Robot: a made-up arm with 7 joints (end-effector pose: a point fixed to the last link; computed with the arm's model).
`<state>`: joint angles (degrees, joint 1 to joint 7).
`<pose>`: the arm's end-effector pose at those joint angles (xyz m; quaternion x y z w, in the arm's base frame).
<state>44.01 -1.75 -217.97 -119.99 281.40 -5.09 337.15</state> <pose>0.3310 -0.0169 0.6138 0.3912 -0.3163 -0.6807 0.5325</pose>
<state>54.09 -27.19 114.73 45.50 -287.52 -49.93 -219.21</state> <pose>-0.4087 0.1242 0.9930 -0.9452 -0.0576 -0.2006 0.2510</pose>
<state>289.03 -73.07 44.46 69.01 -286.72 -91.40 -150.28</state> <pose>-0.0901 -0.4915 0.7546 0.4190 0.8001 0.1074 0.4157</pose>
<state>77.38 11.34 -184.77 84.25 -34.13 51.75 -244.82</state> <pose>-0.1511 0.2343 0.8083 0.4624 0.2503 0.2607 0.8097</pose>
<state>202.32 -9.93 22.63 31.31 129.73 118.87 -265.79</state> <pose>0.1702 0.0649 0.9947 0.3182 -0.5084 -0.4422 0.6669</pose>
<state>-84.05 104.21 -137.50 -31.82 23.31 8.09 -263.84</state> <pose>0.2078 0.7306 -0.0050 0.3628 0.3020 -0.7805 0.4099</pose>
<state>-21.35 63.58 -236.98 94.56 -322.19 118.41 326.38</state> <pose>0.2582 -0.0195 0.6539 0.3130 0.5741 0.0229 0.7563</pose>
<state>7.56 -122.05 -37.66 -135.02 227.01 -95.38 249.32</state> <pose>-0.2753 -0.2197 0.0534 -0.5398 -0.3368 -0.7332 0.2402</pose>
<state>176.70 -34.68 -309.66 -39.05 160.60 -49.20 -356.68</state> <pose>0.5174 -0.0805 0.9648 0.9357 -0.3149 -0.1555 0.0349</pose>
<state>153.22 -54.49 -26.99 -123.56 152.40 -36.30 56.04</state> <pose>0.3359 0.3351 0.2652 0.3043 0.0745 -0.8066 0.5012</pose>
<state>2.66 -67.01 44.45 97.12 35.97 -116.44 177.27</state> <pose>-0.4314 -0.0877 0.7332 0.4109 0.7323 -0.1530 0.5211</pose>
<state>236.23 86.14 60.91 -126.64 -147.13 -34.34 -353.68</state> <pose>-0.3699 0.0877 0.5809 -0.6694 0.6410 0.0061 0.3755</pose>
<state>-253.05 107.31 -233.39 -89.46 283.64 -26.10 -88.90</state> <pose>0.2149 -0.4621 0.0488 -0.4729 -0.4455 0.4722 0.5958</pose>
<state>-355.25 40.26 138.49 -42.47 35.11 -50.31 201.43</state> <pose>0.6346 0.0949 0.6774 0.4483 -0.0712 -0.8191 0.3507</pose>
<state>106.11 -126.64 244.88 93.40 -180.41 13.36 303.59</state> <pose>0.4166 0.1752 -0.0633 -0.3826 -0.3672 0.3319 0.7801</pose>
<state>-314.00 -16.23 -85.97 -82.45 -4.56 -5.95 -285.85</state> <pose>-0.4041 -0.1754 0.8216 -0.7058 0.0823 -0.4818 0.5128</pose>
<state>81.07 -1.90 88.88 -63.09 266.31 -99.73 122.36</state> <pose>0.1538 0.2045 0.9151 0.2980 -0.6205 0.7224 0.0663</pose>
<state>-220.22 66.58 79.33 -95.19 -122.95 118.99 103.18</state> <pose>-0.1679 -0.3744 0.4385 0.0092 0.1971 -0.8260 0.5280</pose>
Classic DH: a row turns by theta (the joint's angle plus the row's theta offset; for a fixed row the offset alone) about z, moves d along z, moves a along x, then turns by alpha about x. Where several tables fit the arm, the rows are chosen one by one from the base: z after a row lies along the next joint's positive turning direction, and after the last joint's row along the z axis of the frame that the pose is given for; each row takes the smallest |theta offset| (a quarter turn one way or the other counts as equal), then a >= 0, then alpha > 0; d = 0 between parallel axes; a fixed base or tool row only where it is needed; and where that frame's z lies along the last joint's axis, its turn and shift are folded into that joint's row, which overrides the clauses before.
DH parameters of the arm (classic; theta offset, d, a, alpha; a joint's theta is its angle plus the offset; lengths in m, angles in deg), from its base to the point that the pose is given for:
base (fixed): 0 0 0 180
joint 1: 0 -0.3462 0 90
joint 2: 0 -0.0138 0 -90
joint 3: 0 -0.462 0 90
joint 4: 0 -0.0111 0 -90
joint 5: 0 -0.2545 0 90
joint 6: 0 -0.0003 0 -90
joint 7: 0 -0.1466 0 0

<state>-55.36 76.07 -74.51 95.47 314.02 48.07 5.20</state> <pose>-0.0775 0.4776 0.4048 -0.6912 0.3507 -0.5268 0.3489</pose>
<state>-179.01 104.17 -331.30 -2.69 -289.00 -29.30 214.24</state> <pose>-0.8203 -0.0417 0.1489 -0.4068 0.4540 -0.1589 0.7766</pose>
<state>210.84 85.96 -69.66 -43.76 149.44 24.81 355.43</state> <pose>-0.4380 0.6293 0.4627 0.7415 0.1369 -0.1994 0.6258</pose>
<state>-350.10 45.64 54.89 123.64 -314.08 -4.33 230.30</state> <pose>0.2555 -0.3412 0.3816 -0.2963 0.2045 0.4062 0.8398</pose>
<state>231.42 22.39 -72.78 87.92 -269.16 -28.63 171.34</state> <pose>-0.4345 -0.0478 0.7639 -0.7367 0.0801 -0.3868 0.5489</pose>
